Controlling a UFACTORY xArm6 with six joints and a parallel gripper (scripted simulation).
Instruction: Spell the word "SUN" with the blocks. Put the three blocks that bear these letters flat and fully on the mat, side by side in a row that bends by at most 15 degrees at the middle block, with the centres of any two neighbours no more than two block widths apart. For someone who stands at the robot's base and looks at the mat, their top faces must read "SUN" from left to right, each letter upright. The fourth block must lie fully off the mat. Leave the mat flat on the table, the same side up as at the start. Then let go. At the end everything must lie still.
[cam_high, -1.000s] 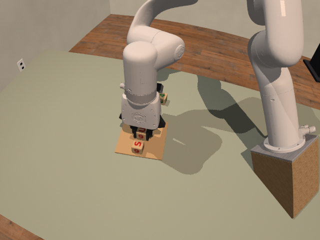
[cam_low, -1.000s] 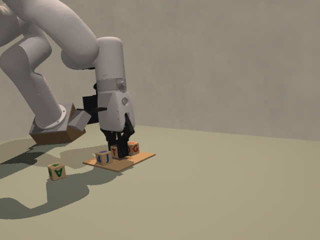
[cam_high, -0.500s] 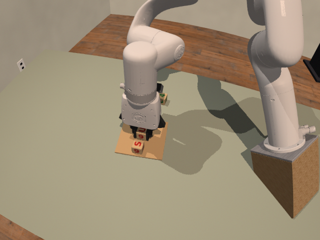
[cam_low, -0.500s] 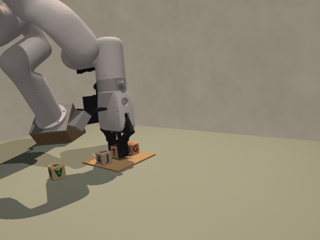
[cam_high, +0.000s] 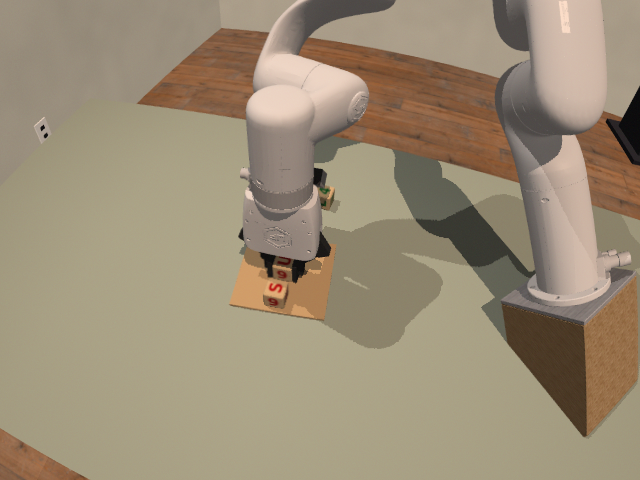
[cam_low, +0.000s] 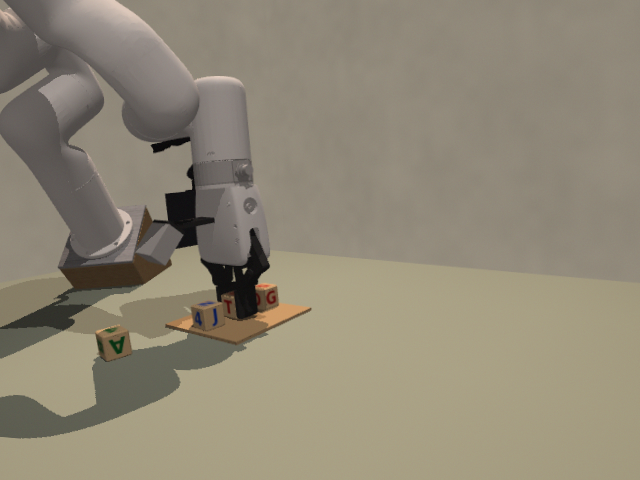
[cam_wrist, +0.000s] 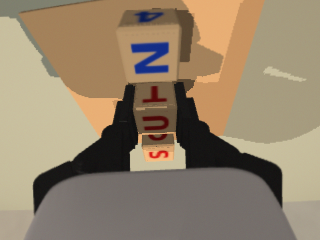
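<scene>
The U block is 1 cm below my hand. From my hand the other things lie so: tan mat (2 cm below); N block (1 cm behind, 5 cm to the right, 1 cm below); S block (1 cm ahead, 5 cm to the left, 1 cm below).
</scene>
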